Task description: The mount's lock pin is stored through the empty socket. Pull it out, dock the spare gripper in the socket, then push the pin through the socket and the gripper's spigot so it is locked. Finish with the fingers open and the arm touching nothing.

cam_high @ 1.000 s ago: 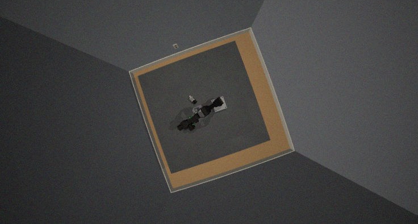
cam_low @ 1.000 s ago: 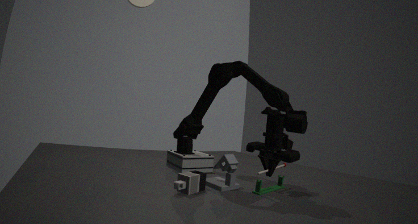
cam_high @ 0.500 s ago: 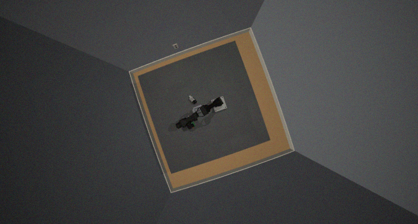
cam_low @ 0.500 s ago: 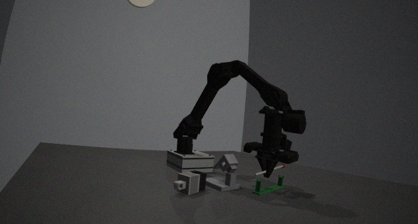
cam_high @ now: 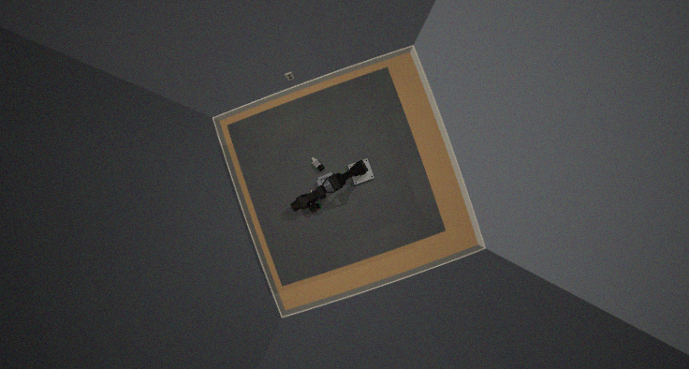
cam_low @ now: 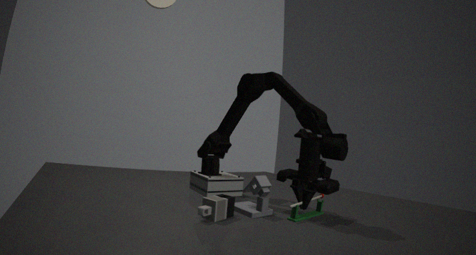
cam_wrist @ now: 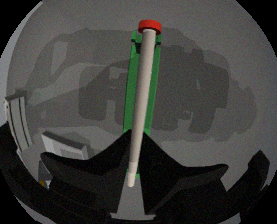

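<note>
My gripper tip is 2 cm to the right of the green pin cradle. The rest, counted from my gripper tip: spare gripper: 14 cm behind, 21 cm to the right; then grey mount socket: 12 cm behind, 7 cm to the right, 3 cm above.
</note>
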